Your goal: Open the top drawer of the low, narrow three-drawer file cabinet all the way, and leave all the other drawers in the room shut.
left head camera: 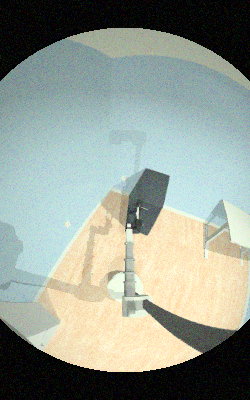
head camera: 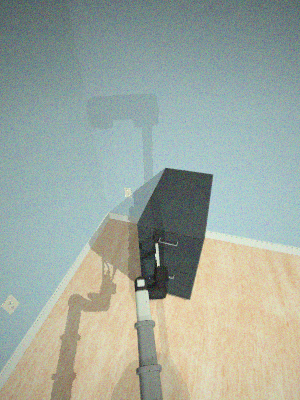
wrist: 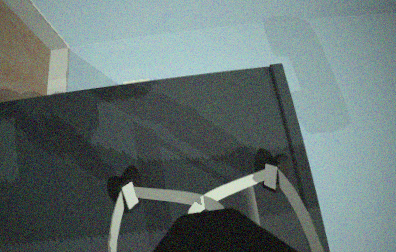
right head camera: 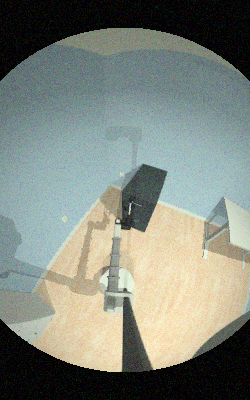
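Note:
The dark file cabinet stands near the room corner, and its visible drawer fronts look shut. The top drawer's pale bar handle is near the cabinet's top edge. A lower handle shows partly beside the wrist. My gripper is open at the upper part of the front. In the wrist view the fingertips stand wide apart against the dark front, and the handle shows between them, nearer the right finger, its lower end hidden by the gripper body. Contact cannot be told.
Blue walls meet behind the cabinet. A white table stands to the right. A pale piece of furniture is at the lower left. My extended arm reaches over the wooden floor.

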